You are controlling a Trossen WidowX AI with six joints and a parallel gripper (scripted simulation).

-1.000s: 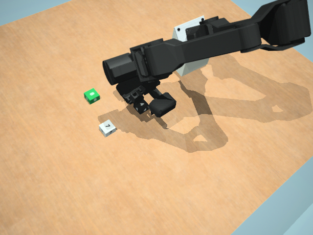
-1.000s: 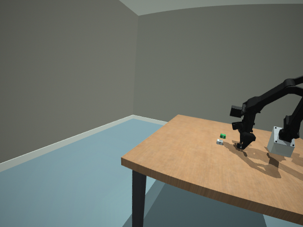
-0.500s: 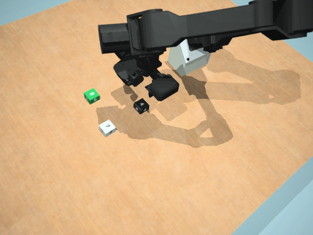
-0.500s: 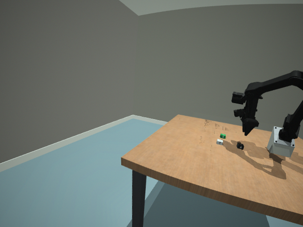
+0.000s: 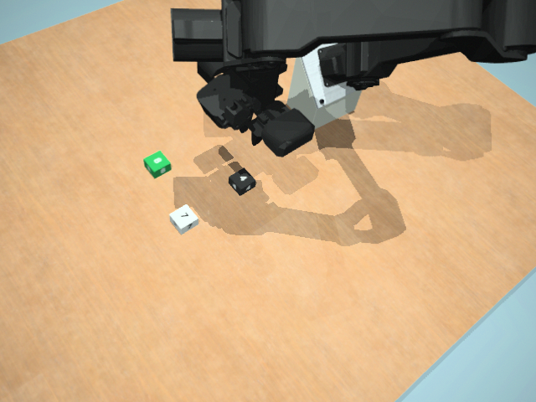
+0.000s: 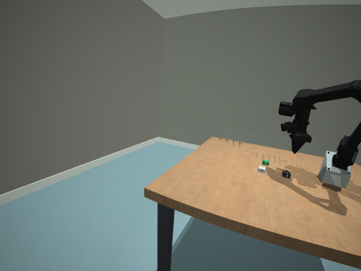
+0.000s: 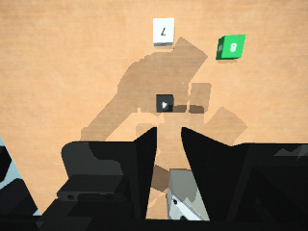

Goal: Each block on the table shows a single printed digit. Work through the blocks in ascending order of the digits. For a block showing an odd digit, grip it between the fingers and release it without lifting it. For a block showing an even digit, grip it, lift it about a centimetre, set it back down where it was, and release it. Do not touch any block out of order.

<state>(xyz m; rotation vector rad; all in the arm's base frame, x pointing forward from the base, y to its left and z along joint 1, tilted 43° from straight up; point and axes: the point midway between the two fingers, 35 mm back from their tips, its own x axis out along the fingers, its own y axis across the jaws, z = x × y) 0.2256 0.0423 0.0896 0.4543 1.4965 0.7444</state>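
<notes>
My gripper tip is 120 mm short of the white block, 20 mm to the right of it and 110 mm above it. From my gripper tip the other things lie so: green block: 120 mm ahead, 90 mm to the right, 110 mm below.
</notes>
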